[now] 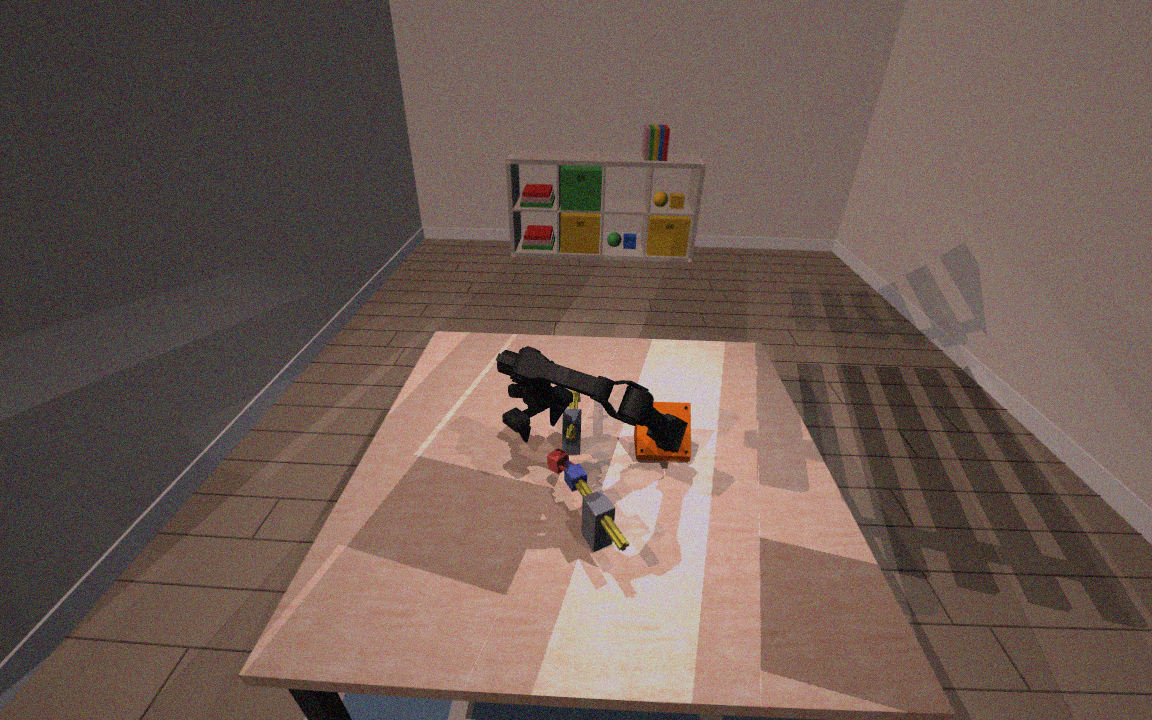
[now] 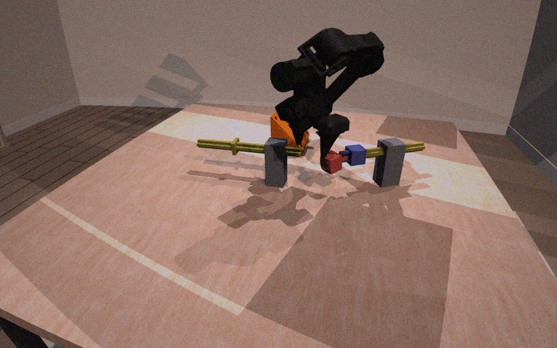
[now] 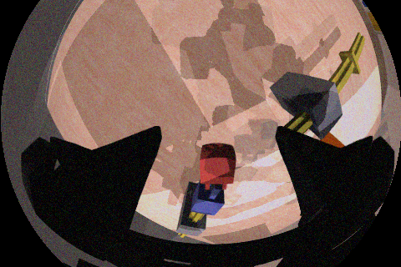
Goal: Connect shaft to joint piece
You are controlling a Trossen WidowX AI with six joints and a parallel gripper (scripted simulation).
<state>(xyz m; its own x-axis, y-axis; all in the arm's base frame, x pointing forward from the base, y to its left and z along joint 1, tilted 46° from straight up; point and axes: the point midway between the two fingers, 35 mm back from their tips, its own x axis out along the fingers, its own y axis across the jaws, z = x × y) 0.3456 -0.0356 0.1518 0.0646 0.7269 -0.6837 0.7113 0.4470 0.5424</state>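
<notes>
The red square joint piece lies 5 cm to the left of my gripper tip, 5 cm below it and 5 cm behind it.
</notes>
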